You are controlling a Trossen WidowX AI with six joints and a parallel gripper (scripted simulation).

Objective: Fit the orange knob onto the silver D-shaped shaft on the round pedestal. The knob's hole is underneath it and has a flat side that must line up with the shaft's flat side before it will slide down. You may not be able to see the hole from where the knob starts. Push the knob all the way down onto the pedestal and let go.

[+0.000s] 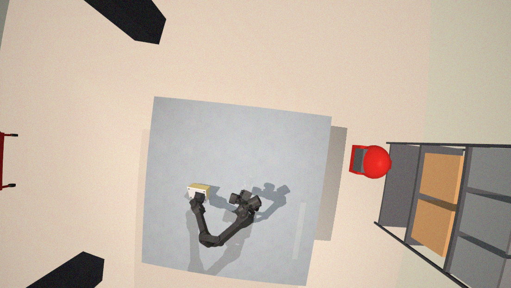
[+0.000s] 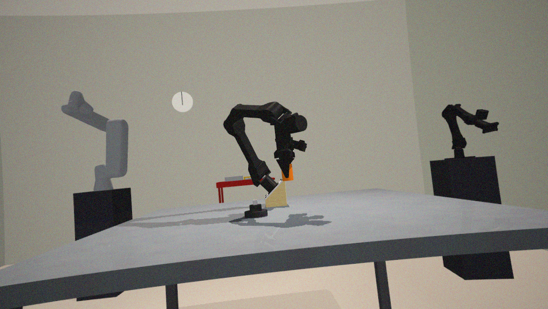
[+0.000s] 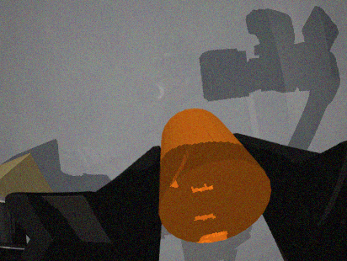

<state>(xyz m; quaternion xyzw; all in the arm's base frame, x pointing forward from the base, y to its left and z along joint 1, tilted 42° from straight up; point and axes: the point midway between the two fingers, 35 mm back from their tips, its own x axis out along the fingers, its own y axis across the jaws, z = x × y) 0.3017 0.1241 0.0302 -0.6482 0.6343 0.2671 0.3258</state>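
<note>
Now: the round black pedestal 13 cm to the right of my gripper tip and 10 cm below it. The rest, counted from my gripper tip: orange knob 3 cm above.
</note>
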